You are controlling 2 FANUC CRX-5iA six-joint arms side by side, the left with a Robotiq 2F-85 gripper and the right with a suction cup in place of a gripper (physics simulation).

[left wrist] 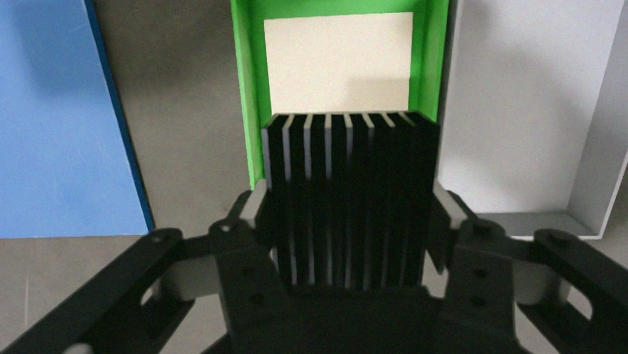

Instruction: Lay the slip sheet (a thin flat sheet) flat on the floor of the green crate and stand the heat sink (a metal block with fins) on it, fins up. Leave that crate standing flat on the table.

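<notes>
The green crate shows at the top middle, with its near part hidden behind the heat sink. The slip sheet, cream and thin, lies flat on the crate's floor, slightly turned; its near edge is hidden. The black heat sink is between the fingers of my left gripper, which is shut on it at both sides. Its fins point up toward the camera. It is held above the near part of the crate and overlaps the sheet's near edge in this view. My right suction cup does not show.
A blue flat-topped object with a darker blue side stands at the left, apart from the green crate. A grey-white tray or crate with raised walls stands close to the green crate's right side.
</notes>
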